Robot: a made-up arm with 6 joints.
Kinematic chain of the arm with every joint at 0, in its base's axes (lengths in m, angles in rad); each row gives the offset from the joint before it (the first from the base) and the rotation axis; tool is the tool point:
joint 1: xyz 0 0 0.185 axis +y
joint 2: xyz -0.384 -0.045 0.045 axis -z
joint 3: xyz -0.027 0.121 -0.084 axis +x
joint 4: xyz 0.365 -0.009 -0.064 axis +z
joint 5: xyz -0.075 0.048 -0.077 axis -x
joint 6: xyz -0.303 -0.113 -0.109 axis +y
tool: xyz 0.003 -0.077 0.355
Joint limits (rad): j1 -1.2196..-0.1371 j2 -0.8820..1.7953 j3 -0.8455..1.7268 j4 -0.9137..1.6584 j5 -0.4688..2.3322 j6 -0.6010..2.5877
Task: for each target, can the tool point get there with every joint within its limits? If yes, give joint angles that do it. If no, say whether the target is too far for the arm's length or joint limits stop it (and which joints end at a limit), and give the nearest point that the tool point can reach.
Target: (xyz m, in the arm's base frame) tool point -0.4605 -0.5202 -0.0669
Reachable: yes | joints -0.3669 1.1542 0.3462 1.3755 0.0836 -0.0633
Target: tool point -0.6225 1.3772 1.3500
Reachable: no: too far | nearest point -0.4715 0.5670 0.5614 | short by 1.141 m
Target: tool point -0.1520 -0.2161 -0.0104
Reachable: yes | joints -1.1372 0.7247 0.5557 -0.4744 2.0583 2.0924
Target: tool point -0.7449 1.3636 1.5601
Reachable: no: too far | nearest point -0.5117 0.5234 0.5939 | short by 1.302 m
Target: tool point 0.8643 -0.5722 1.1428
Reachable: no: joint limits stop it (at a limit: joint 1, joint 4, joint 6) | nearest point 0.3693 -0.3141 0.5000 | short by 0.851 m
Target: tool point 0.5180 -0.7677 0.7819
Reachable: no: joint limits stop it (at a limit: joint 1, joint 4, joint 6) | nearest point 0.2893 -0.5130 0.4444 | short by 0.481 m
